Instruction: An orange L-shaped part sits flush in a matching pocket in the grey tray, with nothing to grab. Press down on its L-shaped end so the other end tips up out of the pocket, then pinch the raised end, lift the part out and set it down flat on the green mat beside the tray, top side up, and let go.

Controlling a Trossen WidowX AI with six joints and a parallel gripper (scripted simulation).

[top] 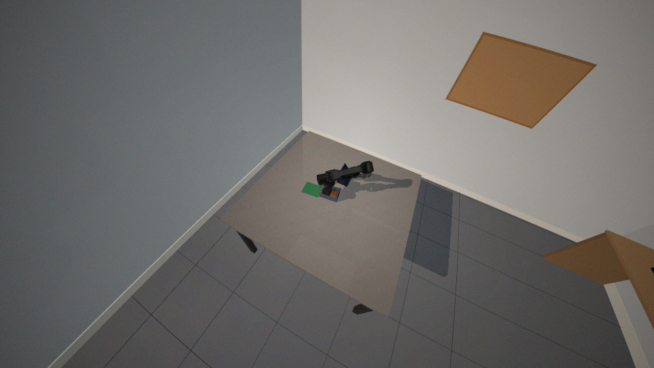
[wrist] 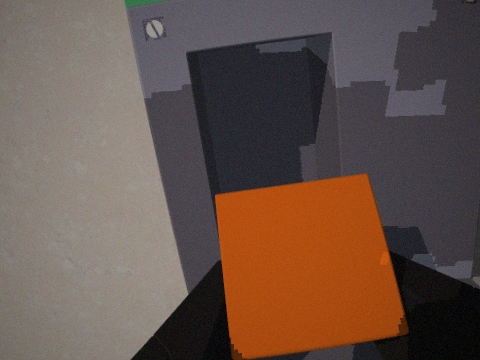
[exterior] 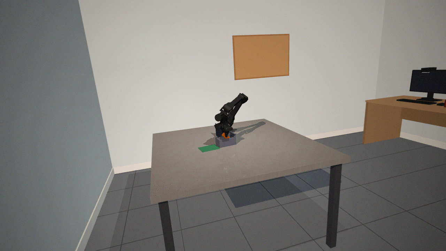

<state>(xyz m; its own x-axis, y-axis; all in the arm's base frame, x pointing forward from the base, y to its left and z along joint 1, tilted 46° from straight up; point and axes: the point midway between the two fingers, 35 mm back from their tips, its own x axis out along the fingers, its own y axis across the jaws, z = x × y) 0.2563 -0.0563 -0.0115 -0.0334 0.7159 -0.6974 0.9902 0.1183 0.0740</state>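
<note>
Right now my gripper tip is 15 cm to the left of the green mat, 9 cm above it and 1 cm short of it. Also, from my gripper tip: orange L-shaped part (3 cm to the left, 3 cm below, 2 cm behind).
</note>
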